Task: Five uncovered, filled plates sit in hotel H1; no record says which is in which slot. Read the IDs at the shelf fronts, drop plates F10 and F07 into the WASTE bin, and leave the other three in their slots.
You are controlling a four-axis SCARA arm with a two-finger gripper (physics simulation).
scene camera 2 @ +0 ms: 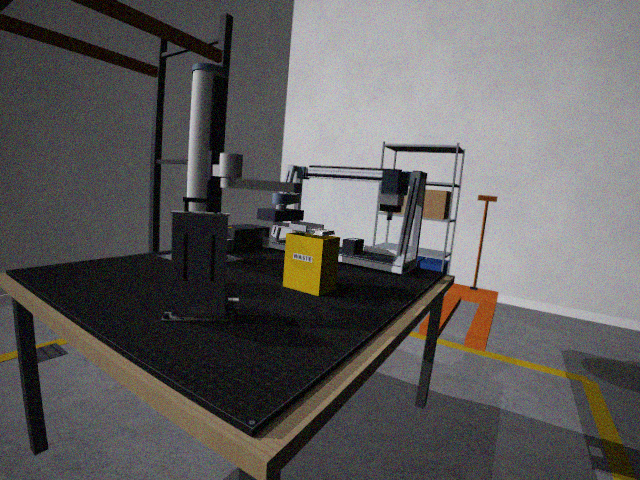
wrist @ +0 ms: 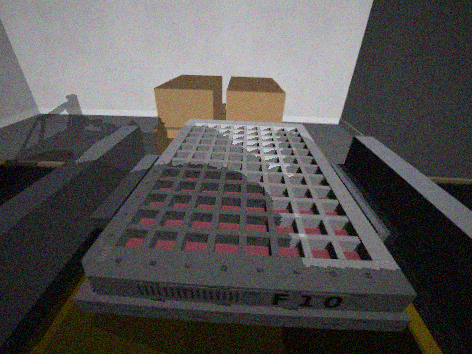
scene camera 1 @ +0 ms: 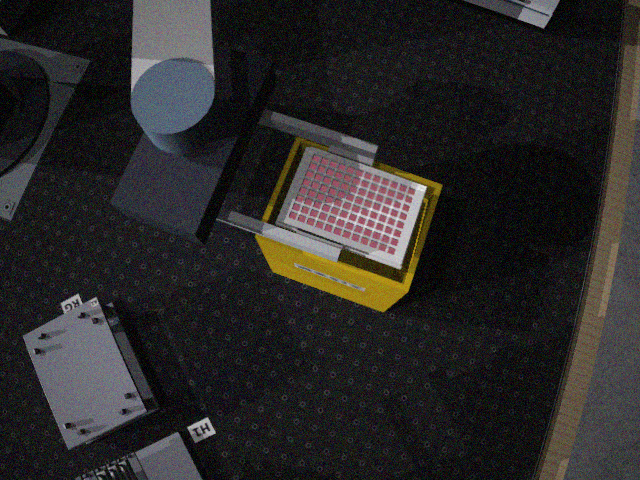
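A pink-filled, uncovered plate reads F10 on its front edge in the wrist view. My gripper is shut on it, one finger along each long side, and holds it level over the mouth of the yellow WASTE bin. In scene camera 2 the fingers are just above the bin's rim. The bin's inside is mostly hidden by the plate. Part of hotel H1 shows at the lower left of scene camera 1; its slots and plate IDs cannot be read. F07 cannot be identified.
The grey RG stand is beside H1, left of the bin. In scene camera 2 a dark tower stands left of the bin and a gantry frame behind it. The table's wooden edge runs along the right.
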